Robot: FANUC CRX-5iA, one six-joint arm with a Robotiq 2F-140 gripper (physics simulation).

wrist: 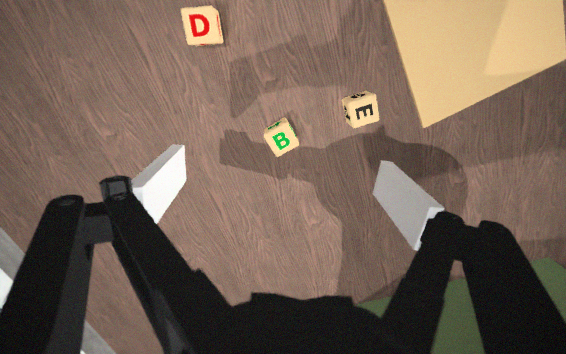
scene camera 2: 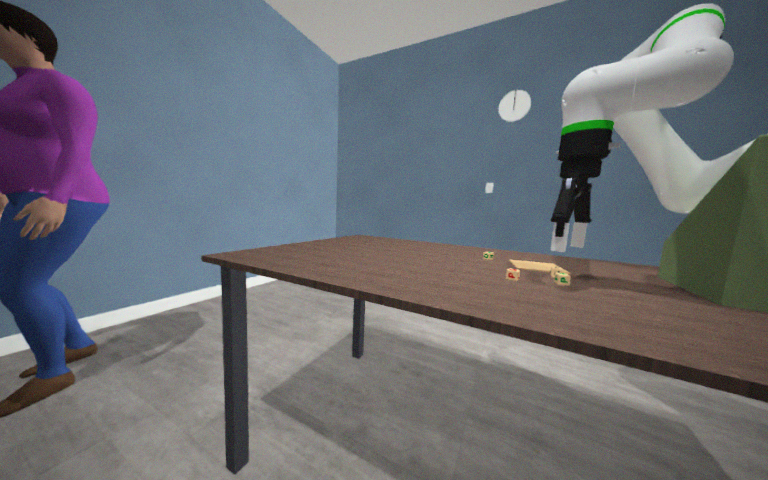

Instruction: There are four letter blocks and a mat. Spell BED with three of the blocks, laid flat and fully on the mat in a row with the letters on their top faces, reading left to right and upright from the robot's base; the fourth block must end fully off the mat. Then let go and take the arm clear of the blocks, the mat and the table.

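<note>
The mat (scene camera 2: 532,264) (wrist: 470,45) is a flat tan sheet; part of it shows at the wrist view's top right. The D block (scene camera 2: 512,274) (wrist: 200,26) has a red D on top and lies off the mat. The B block (scene camera 2: 562,278) (wrist: 281,138), green B up, and the E block (scene camera 2: 554,272) (wrist: 362,110), black E up, lie on the table beside the mat. In scene camera 2 the B block partly hides the E block. The fourth block (scene camera 2: 488,255) lies beyond the mat. My gripper (scene camera 2: 568,240) (wrist: 283,170) is open and empty, above the table.
The brown table (scene camera 2: 396,266) carries the mat and blocks. A green faceted shape (scene camera 2: 719,243) stands at the table's right, beside the arm; green also shows at the wrist view's bottom right. A person (scene camera 2: 50,141) in a purple top stands at the far left.
</note>
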